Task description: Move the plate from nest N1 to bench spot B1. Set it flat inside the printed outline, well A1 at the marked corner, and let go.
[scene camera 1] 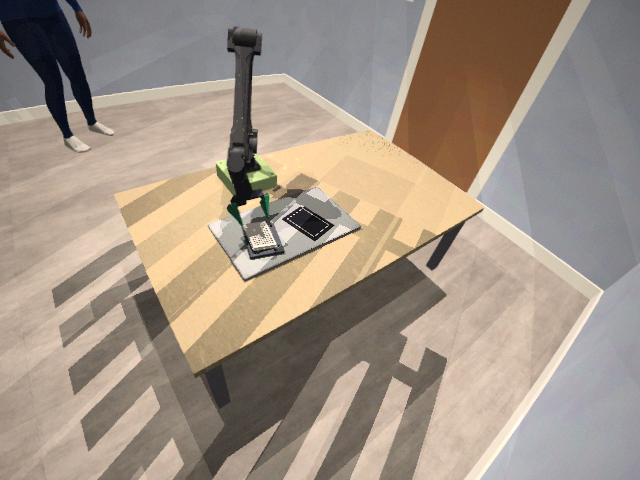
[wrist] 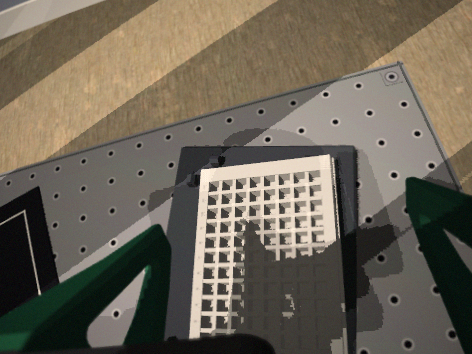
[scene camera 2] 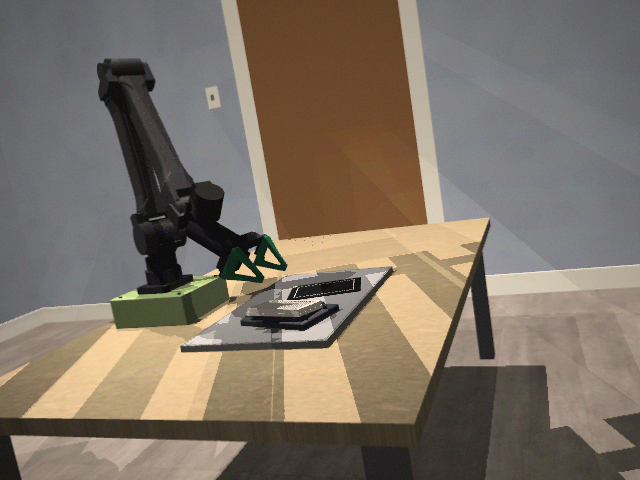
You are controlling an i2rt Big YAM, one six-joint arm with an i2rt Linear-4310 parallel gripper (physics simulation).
Labels:
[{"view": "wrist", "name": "my gripper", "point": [280, 215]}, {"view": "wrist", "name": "black pad with white printed outline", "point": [35, 272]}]

